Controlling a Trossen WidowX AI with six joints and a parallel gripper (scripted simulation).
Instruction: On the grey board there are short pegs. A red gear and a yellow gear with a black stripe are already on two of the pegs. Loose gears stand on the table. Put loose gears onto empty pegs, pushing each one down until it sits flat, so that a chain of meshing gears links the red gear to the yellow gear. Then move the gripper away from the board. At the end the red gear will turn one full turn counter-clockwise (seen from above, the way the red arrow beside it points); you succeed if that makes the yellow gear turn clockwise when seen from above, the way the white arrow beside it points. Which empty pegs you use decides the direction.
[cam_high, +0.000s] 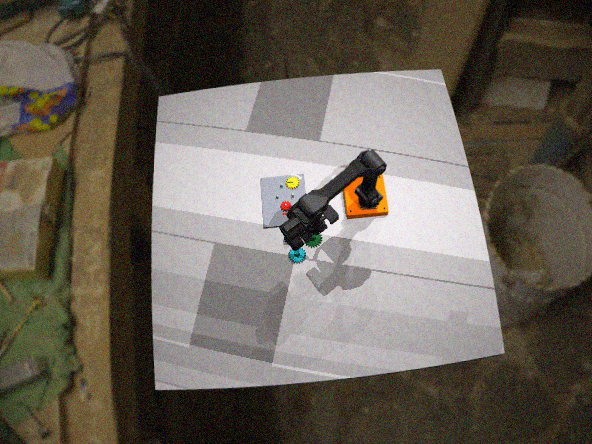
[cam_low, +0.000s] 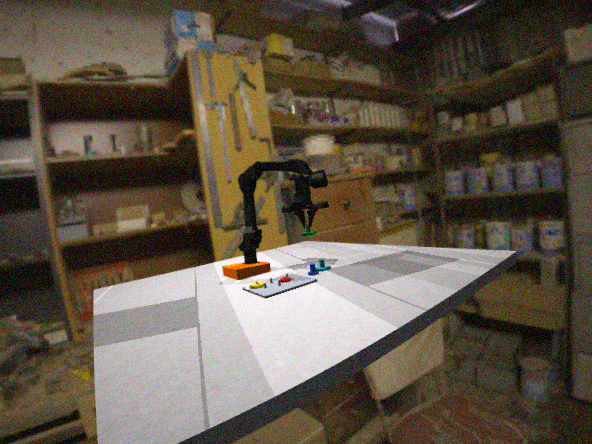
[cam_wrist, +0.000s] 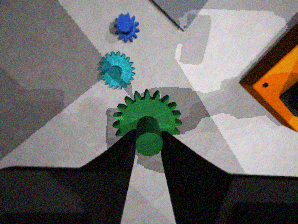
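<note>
Right now my gripper tip is 9 cm short of the red gear, 19 cm to the left of it and 15 cm above it. From my gripper tip the other things lie so: teal gear: 6 cm ahead, 15 cm below; blue gear: 9 cm ahead, 6 cm to the right, 15 cm below; green gear: 1 cm below.
</note>
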